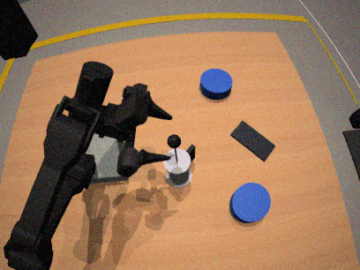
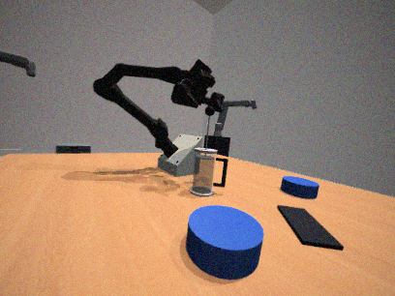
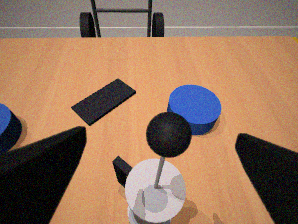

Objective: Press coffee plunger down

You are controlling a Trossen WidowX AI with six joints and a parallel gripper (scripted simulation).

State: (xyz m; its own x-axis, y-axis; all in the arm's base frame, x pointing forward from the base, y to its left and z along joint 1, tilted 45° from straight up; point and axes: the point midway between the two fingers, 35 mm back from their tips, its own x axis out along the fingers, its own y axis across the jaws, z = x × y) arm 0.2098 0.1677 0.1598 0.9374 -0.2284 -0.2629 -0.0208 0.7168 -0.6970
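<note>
Now: the coffee press 130 mm below my gripper tip, 20 mm ahead of it and 10 mm to the left of it. Round my gripper tip: flat black slab (250 mm below, 250 mm ahead, 120 mm to the left).
</note>
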